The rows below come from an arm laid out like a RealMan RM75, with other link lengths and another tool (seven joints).
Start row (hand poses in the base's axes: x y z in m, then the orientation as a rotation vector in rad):
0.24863, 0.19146, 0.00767, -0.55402, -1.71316, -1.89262
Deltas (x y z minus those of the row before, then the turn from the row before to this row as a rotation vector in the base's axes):
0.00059, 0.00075, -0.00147, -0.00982, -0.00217, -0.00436
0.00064, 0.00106, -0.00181, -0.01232, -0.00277, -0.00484
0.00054, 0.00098, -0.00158, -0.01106, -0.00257, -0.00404
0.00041, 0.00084, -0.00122, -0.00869, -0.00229, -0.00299
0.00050, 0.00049, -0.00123, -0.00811, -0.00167, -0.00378
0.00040, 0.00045, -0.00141, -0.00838, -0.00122, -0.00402
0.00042, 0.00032, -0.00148, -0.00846, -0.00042, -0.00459
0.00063, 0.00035, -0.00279, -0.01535, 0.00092, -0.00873
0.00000, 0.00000, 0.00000, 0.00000, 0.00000, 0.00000
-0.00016, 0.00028, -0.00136, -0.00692, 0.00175, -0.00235
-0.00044, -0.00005, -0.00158, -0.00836, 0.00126, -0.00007
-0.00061, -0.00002, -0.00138, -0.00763, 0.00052, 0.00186
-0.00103, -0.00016, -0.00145, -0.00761, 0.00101, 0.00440
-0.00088, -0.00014, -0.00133, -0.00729, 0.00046, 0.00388
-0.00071, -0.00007, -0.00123, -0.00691, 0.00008, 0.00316
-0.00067, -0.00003, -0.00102, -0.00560, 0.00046, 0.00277
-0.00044, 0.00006, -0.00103, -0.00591, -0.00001, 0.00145
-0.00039, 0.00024, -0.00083, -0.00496, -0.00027, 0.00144
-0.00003, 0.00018, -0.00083, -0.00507, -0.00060, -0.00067
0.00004, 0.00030, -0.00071, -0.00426, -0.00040, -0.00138
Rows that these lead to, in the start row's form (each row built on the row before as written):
0.24922, 0.19221, 0.00620, -0.56009, -1.72483, -1.88944
0.24986, 0.19327, 0.00439, -0.56707, -1.73948, -1.88497
0.25040, 0.19425, 0.00281, -0.57297, -1.75267, -1.88072
0.25081, 0.19509, 0.00159, -0.57720, -1.76320, -1.87737
0.25131, 0.19558, 0.00036, -0.58252, -1.77275, -1.87459
0.25171, 0.19603, -0.00105, -0.58856, -1.78230, -1.87144
0.25213, 0.19635, -0.00253, -0.59587, -1.79143, -1.86807
0.25276, 0.19670, -0.00532, -0.61096, -1.80690, -1.86107
0.25276, 0.19670, -0.00532, -0.61096, -1.80690, -1.86107
0.25260, 0.19698, -0.00668, -0.61727, -1.81298, -1.85599
0.25216, 0.19693, -0.00826, -0.62137, -1.82082, -1.84856
0.25155, 0.19691, -0.00964, -0.62263, -1.82833, -1.84090
0.25052, 0.19675, -0.01109, -0.62167, -1.83545, -1.83129
0.24964, 0.19661, -0.01242, -0.62068, -1.84257, -1.82260
0.24893, 0.19654, -0.01365, -0.61998, -1.84953, -1.81490
0.24826, 0.19651, -0.01467, -0.61951, -1.85489, -1.80826
0.24782, 0.19657, -0.01570, -0.62013, -1.86087, -1.80249
0.24743, 0.19681, -0.01653, -0.62021, -1.86604, -1.79765
0.24740, 0.19699, -0.01736, -0.62226, -1.87155, -1.79425
0.24744, 0.19729, -0.01807, -0.62492, -1.87612, -1.79183

